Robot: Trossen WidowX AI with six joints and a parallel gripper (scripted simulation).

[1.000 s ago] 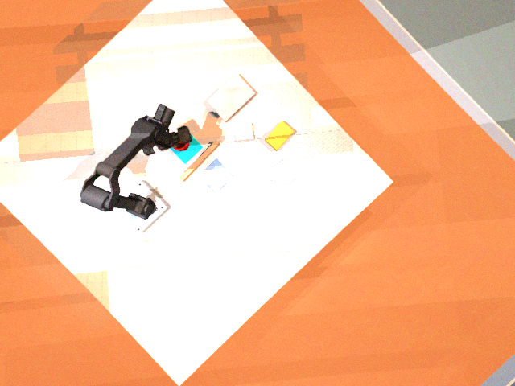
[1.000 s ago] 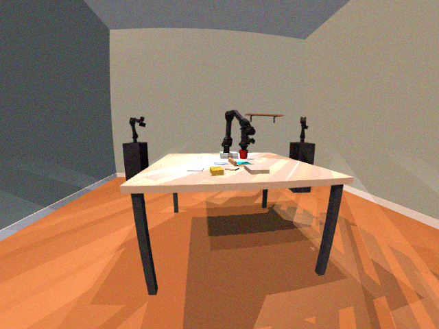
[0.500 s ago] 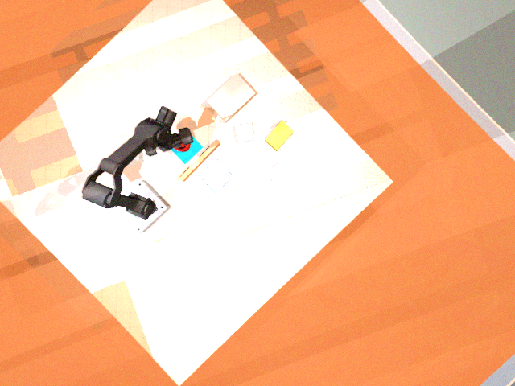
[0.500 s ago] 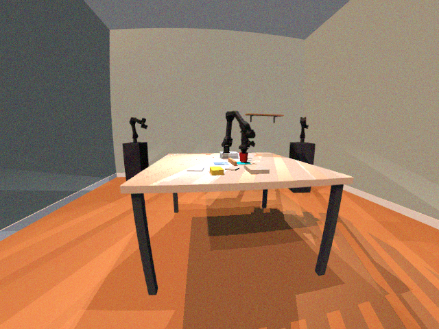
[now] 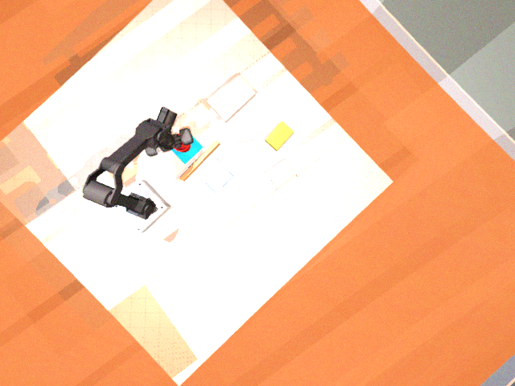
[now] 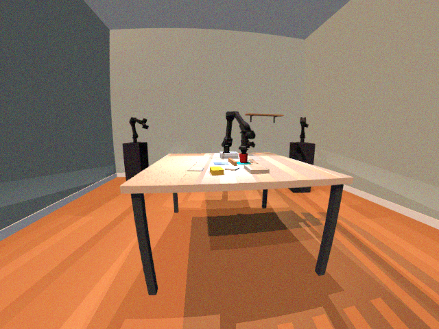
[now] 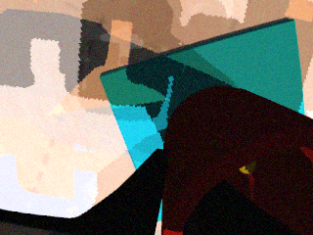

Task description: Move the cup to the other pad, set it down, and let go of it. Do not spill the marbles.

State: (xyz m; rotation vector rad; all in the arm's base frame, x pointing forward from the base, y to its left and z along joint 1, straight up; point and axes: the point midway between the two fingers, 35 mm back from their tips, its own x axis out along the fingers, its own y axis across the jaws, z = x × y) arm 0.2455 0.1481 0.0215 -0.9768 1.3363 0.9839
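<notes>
Right now my gripper tip is 30 mm short of the cup and 10 mm to the left of it. The rest, counted from my gripper tip: teal pad (50 mm below, 30 mm ahead, 10 mm to the right); then wooden bar (110 mm to the right, 50 mm ahead, 40 mm below); then yellow marble (40 mm ahead, 20 mm to the right, 20 mm below).
</notes>
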